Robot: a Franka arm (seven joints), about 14 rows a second.
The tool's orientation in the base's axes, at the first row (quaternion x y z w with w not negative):
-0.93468 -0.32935 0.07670 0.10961
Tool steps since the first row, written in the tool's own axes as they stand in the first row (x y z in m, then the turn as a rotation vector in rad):
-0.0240 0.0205 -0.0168 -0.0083 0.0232 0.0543
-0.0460 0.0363 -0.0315 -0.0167 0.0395 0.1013
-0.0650 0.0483 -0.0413 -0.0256 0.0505 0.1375
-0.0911 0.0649 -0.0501 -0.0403 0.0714 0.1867
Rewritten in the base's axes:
-0.0026 -0.0333 0.0127 -0.0042 -0.0145 -0.0577
-0.0069 -0.0615 0.0244 -0.0111 -0.0249 -0.1066
-0.0123 -0.0841 0.0321 -0.0191 -0.0333 -0.1437
-0.0206 -0.1146 0.0382 -0.0286 -0.0509 -0.1954

